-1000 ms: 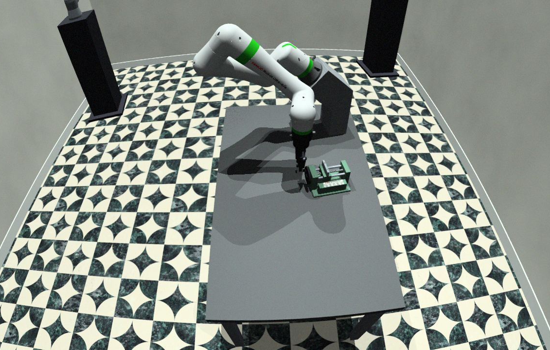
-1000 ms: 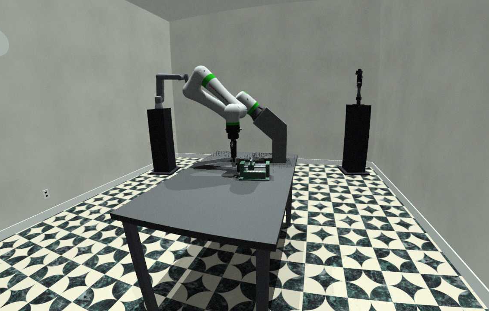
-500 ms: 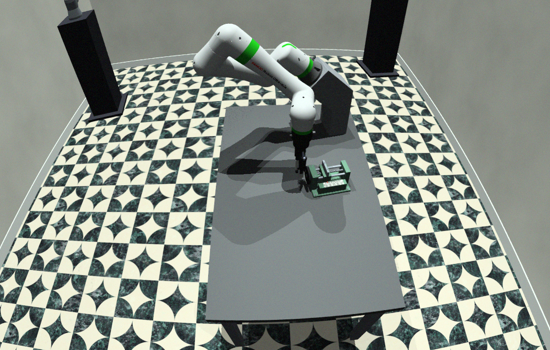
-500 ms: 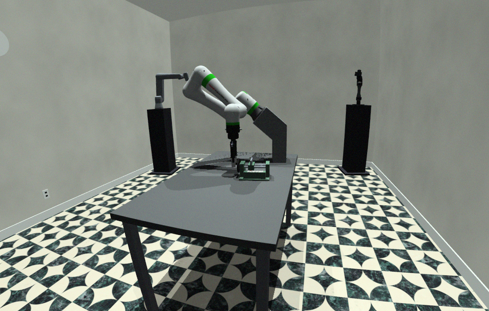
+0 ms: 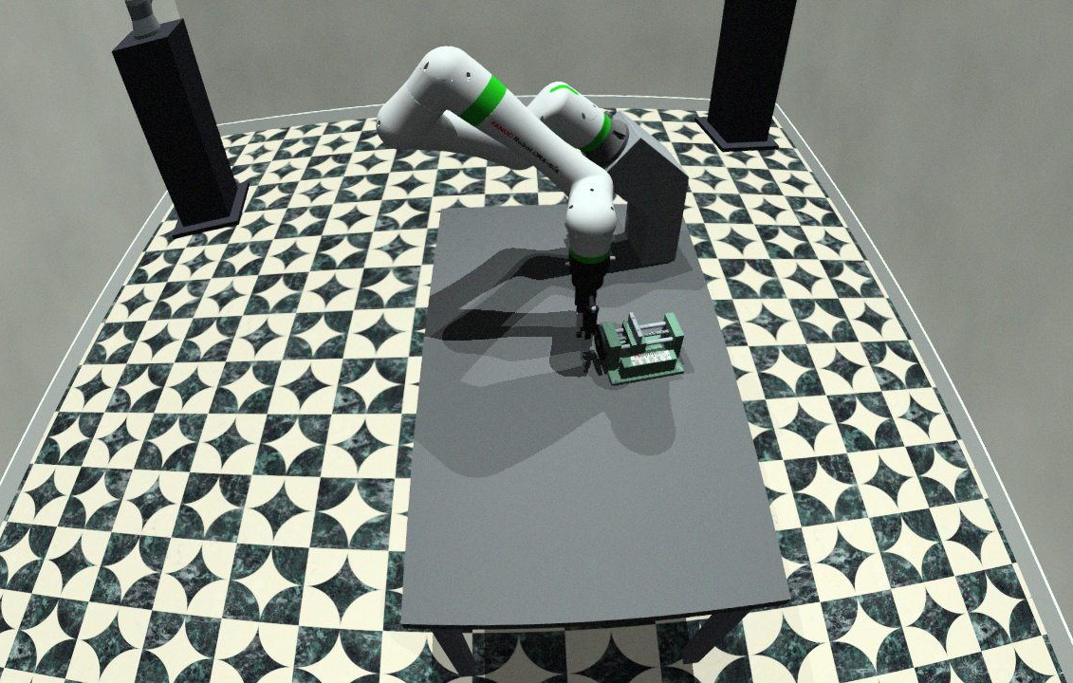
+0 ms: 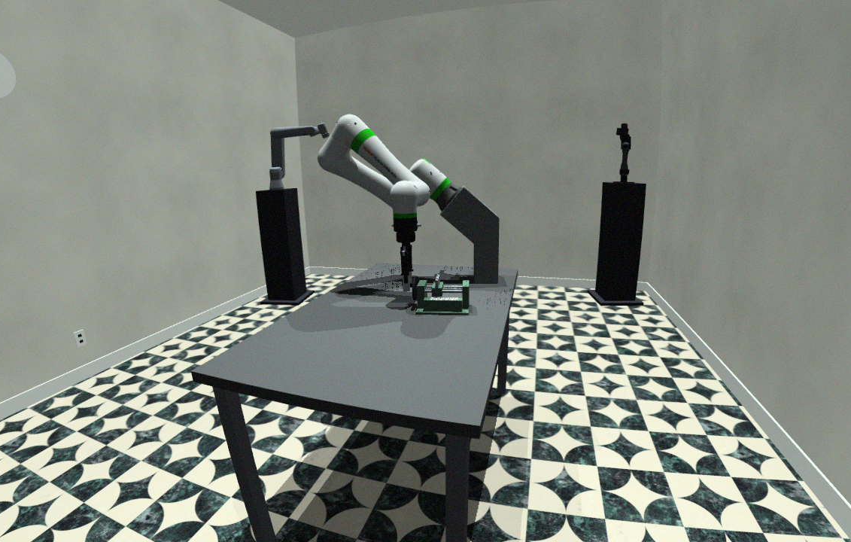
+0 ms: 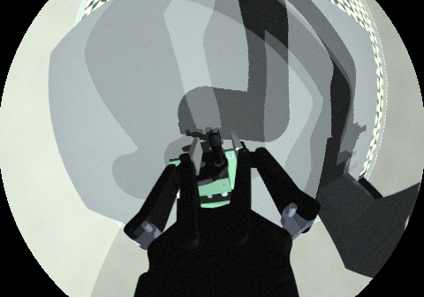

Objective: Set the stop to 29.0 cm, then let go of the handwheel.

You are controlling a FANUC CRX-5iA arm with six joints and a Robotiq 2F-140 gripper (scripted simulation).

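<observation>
Right now the black handwheel is 1 cm ahead of my hand, 2 cm to the left of it and 2 cm below it. Round my hand: green stop fixture: 5 cm ahead, 12 cm to the left, 1 cm below.
</observation>
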